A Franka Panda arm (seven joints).
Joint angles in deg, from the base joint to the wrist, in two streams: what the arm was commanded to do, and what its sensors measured. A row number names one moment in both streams.
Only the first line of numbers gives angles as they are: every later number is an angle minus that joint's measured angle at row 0.
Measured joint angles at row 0:
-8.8, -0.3, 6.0, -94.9, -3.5, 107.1, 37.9
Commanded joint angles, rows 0 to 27:
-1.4, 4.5, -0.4, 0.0, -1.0, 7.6, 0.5
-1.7, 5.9, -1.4, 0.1, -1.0, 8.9, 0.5
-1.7, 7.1, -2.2, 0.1, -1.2, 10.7, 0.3
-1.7, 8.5, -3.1, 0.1, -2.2, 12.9, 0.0
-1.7, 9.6, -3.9, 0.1, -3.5, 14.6, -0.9
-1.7, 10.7, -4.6, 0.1, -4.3, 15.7, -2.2
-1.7, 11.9, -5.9, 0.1, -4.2, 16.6, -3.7
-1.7, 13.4, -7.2, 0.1, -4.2, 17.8, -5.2
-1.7, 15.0, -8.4, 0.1, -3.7, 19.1, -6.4
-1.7, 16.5, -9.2, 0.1, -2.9, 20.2, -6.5
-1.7, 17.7, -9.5, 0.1, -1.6, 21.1, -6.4
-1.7, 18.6, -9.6, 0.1, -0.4, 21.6, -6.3
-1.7, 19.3, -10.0, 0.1, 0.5, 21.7, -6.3
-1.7, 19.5, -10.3, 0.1, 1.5, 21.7, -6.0
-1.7, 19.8, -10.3, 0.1, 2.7, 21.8, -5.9
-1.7, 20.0, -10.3, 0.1, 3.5, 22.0, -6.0
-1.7, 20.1, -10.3, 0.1, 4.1, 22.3, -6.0
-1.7, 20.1, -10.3, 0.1, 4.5, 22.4, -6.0
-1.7, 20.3, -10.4, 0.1, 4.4, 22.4, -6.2
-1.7, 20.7, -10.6, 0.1, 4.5, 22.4, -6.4
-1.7, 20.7, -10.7, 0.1, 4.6, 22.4, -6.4
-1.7, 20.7, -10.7, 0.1, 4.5, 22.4, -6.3
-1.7, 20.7, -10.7, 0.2, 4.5, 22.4, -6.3
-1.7, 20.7, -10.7, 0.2, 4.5, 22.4, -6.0
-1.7, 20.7, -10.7, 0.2, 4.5, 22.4, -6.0
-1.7, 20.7, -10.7, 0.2, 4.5, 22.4, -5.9
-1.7, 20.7, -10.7, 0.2, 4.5, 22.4, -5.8
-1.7, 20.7, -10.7, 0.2, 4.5, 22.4, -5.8
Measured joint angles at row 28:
-1.9, 20.1, -10.2, -0.3, 3.6, 21.6, -5.5
